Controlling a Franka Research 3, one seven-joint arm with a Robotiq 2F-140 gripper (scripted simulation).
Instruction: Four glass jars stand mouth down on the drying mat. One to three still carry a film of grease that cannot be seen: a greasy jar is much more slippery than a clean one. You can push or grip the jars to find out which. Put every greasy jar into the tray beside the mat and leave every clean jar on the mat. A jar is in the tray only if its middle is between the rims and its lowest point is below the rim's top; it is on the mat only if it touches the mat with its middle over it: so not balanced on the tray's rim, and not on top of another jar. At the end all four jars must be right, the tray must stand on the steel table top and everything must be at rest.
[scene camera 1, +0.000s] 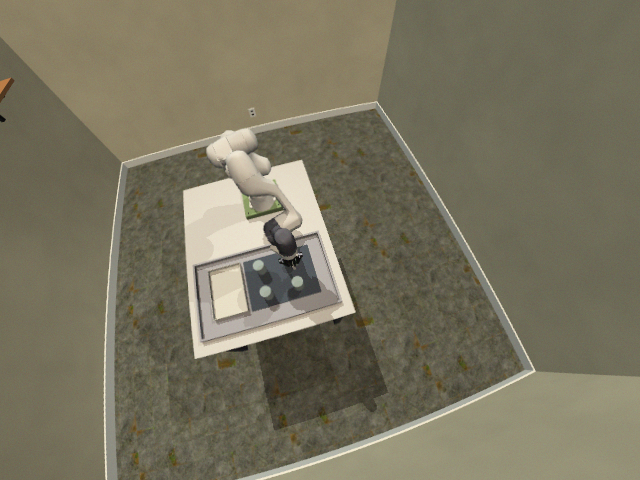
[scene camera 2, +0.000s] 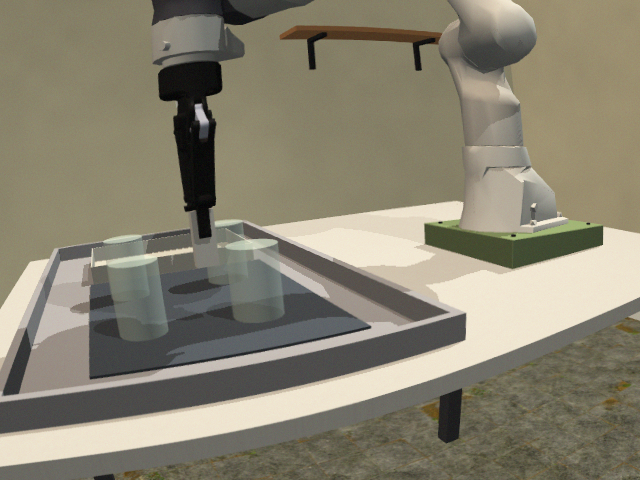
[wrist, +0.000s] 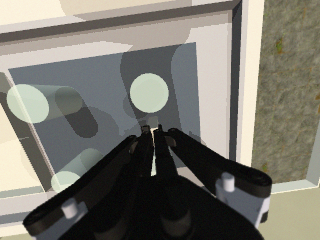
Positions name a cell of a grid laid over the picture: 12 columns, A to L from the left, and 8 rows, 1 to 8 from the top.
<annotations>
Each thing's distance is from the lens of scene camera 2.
my gripper (scene camera 2: D5): 65 cm
glass jar (scene camera 2: E5): 63 cm
</annotations>
